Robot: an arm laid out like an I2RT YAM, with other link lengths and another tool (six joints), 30 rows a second.
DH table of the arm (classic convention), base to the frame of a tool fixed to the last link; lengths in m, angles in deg. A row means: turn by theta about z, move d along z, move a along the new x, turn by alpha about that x. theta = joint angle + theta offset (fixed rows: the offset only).
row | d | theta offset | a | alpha
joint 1 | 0.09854 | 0 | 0.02 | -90
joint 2 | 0 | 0 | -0.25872 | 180
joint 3 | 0 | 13.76 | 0.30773 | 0
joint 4 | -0.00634 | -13.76 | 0.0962 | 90
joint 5 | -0.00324 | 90 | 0 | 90
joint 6 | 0.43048 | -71.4 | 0.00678 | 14.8
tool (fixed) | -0.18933 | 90 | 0 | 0
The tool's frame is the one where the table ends.
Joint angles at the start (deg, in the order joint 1, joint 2, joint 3, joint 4, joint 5, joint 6):
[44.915 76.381 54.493 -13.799 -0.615 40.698]
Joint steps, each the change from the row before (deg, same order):
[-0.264 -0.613 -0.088 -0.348 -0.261 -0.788]
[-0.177 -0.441 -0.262 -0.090 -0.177 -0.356]
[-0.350 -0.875 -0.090 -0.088 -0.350 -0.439]
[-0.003 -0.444 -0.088 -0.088 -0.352 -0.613]
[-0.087 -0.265 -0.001 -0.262 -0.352 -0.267]
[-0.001 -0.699 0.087 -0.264 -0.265 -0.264]
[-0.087 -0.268 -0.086 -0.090 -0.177 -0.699]
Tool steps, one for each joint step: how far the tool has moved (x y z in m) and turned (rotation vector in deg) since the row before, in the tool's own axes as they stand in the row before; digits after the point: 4 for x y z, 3 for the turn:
[-0.0014 -0.0024 -0.0027 -0.112 -0.177 -0.629]
[0.0001 -0.0009 -0.0017 -0.046 -0.094 -0.251]
[-0.0042 -0.0042 -0.0031 0.243 -0.628 -0.326]
[-0.0028 -0.0001 -0.0012 -0.303 -0.414 -0.560]
[-0.0010 0.0003 -0.0011 -0.281 -0.156 -0.151]
[-0.0052 -0.0016 -0.0023 -0.009 -0.581 -0.291]
[-0.0008 -0.0008 -0.0010 -0.201 -0.136 -0.624]

